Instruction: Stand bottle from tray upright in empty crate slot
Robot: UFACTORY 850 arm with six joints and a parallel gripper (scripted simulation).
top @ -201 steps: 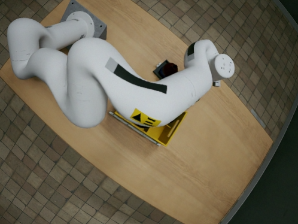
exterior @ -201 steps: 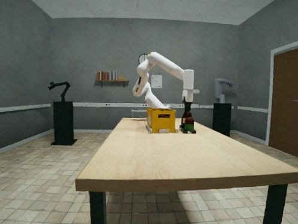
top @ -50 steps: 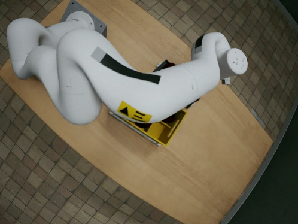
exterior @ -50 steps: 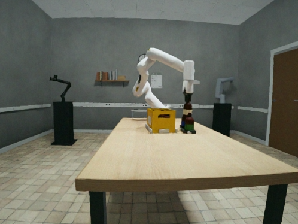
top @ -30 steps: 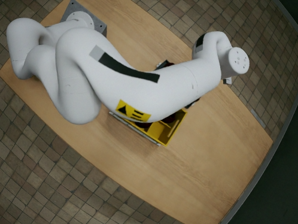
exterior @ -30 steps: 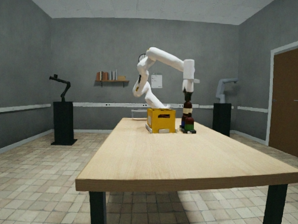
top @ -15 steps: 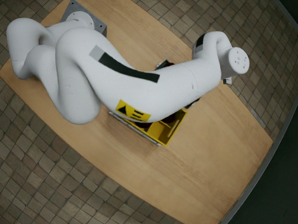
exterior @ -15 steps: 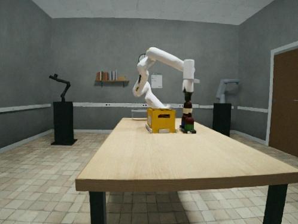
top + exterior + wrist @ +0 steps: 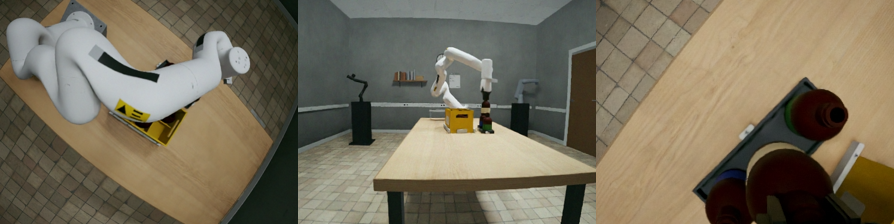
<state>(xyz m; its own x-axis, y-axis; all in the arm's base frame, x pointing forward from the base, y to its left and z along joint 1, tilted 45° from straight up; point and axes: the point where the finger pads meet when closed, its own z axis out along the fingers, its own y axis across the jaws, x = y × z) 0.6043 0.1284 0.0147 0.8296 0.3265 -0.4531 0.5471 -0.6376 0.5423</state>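
Right now my hand is 7 cm above the bottle. The rest, counted from my hand: yellow crate (5 cm behind, 22 cm to the right, 19 cm below); dark tray (27 cm below).
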